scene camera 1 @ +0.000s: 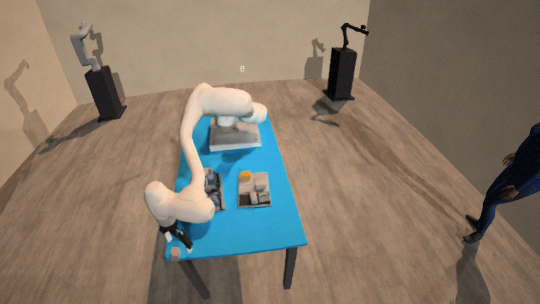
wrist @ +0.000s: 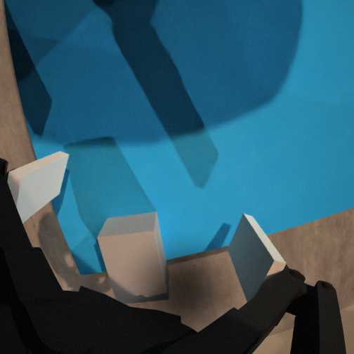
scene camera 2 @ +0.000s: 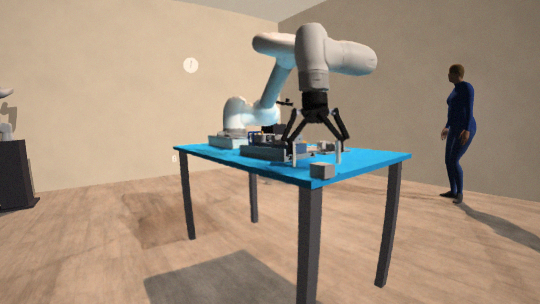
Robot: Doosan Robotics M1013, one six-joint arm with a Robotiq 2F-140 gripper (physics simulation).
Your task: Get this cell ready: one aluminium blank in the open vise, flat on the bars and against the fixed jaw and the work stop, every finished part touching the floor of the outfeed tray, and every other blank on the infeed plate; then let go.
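Frame: origin at the arm's base, x ahead, y left, z up, level; millimetres.
Seen in the pictures: gripper, fingertip midpoint: (scene camera 1: 180, 245) (scene camera 2: 316, 165); arm's base, origin of the base link: (scene camera 1: 226, 126) (scene camera 2: 233, 136).
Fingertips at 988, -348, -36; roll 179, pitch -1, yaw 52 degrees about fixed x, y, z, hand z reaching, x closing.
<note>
Offsets run from my fingertips to a thing's top centre, as dx, dy, dz. "pt": to the spot under its first point. Level surfaces: height alone.
A plain grey block {+41, -26, +12} (scene camera 1: 175, 252) (scene camera 2: 322, 170) (wrist: 134, 260) stands at the near left corner of the blue table, close to its edge. My gripper (scene camera 1: 179, 243) (scene camera 2: 316, 154) (wrist: 149, 204) is wide open and empty, with its pale fingertips pointing down near the block. In the wrist view the block shows between the two fingertips, nearer the left one, touching neither. The vise unit {-356, +164, +75} (scene camera 2: 262, 152) (scene camera 1: 220, 192) is partly hidden behind the arm; its jaws, bars and work stop cannot be made out. A shallow tray or plate {pt -339, +371, -16} (scene camera 1: 241, 189) holds several grey pieces, too small to tell blank from finished part.
The blue table {dz -24} (scene camera 1: 250, 225) (scene camera 2: 370, 159) (wrist: 280, 165) ends right beside the block. An orange block {-438, +414, +20} (scene camera 1: 245, 175) sits at the shallow tray's rear corner. The arm's base plate (scene camera 1: 235, 140) is at the table's far end. A person (scene camera 1: 515, 175) (scene camera 2: 460, 117) stands on the floor away from the table.
</note>
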